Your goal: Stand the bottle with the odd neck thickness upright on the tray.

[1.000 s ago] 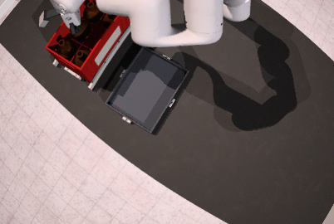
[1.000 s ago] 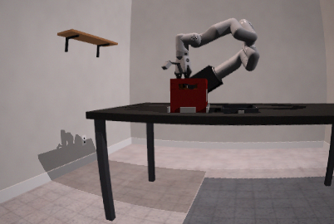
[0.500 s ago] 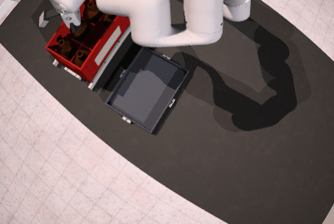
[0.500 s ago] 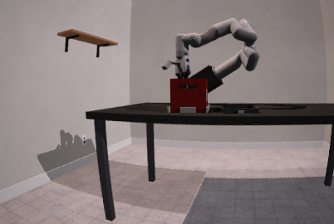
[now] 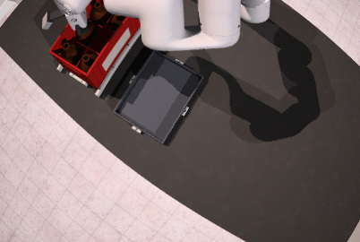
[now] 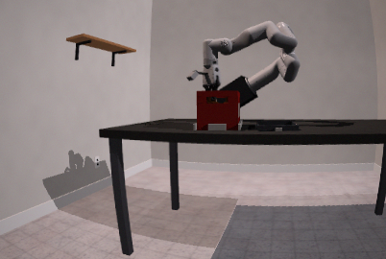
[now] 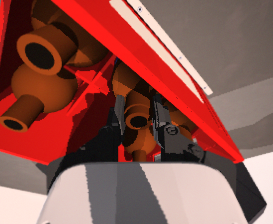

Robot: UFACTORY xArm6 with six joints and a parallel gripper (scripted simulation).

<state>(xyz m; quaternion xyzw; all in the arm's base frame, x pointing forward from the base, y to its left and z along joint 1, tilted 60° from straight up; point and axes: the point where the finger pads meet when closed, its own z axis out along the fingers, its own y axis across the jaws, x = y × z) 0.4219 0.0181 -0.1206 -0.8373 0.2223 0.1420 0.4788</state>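
My hand is 70 mm above the red crate, 40 mm to the right of it and 10 mm past it. Round my hand: dark flat tray: 330 mm to the left, 150 mm below, 30 mm behind.
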